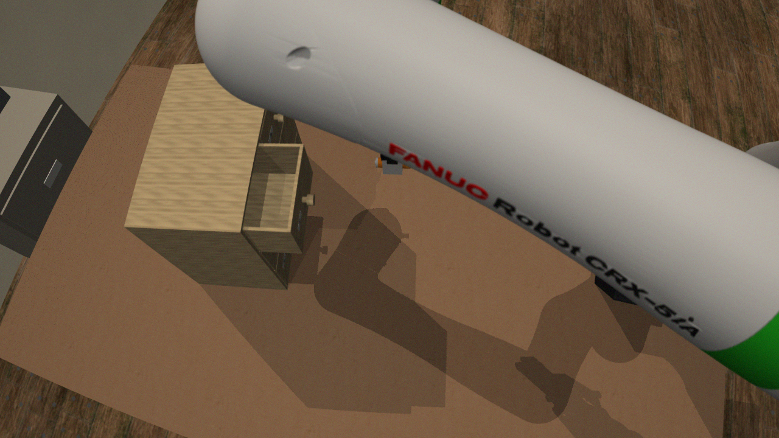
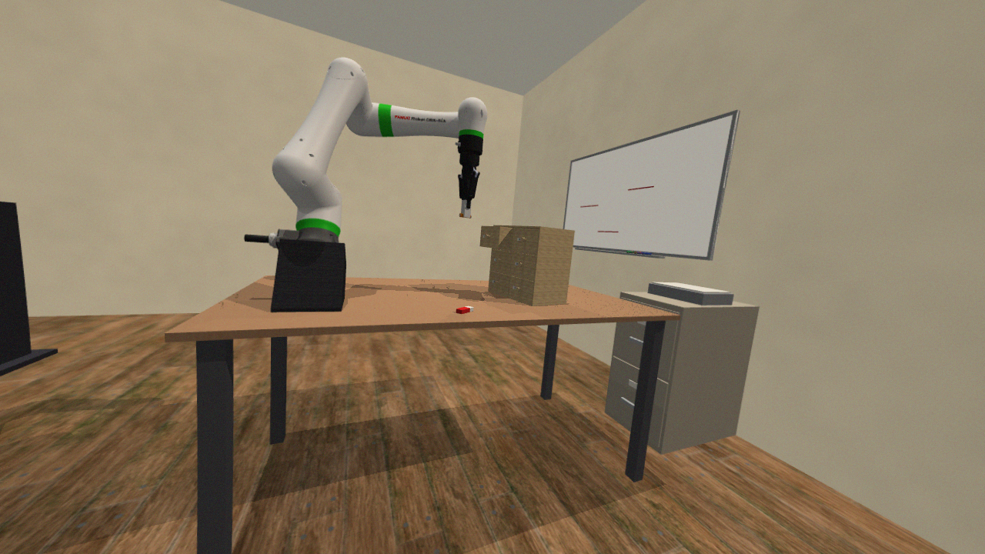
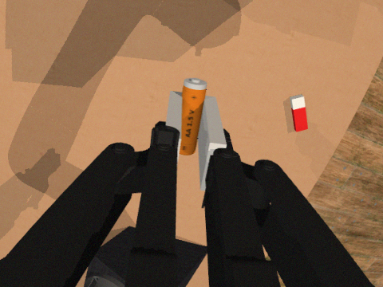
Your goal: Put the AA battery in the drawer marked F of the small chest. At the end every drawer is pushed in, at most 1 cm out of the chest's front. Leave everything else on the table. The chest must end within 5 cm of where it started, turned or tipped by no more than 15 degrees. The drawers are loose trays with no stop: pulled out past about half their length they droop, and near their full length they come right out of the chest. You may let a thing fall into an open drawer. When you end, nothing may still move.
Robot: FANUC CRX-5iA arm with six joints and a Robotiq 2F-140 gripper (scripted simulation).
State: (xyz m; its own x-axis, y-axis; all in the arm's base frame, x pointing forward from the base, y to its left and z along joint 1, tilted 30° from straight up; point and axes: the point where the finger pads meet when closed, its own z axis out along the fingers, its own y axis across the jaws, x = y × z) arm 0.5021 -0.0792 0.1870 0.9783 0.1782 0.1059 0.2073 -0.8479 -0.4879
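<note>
Right now the drawer is 210 mm ahead of my hand, 120 mm below it and 70 mm to the left of it. From my hand the other things lie so: eraser 350 mm below, 230 mm to the right, 50 mm behind; then orange AA battery 30 mm below.
</note>
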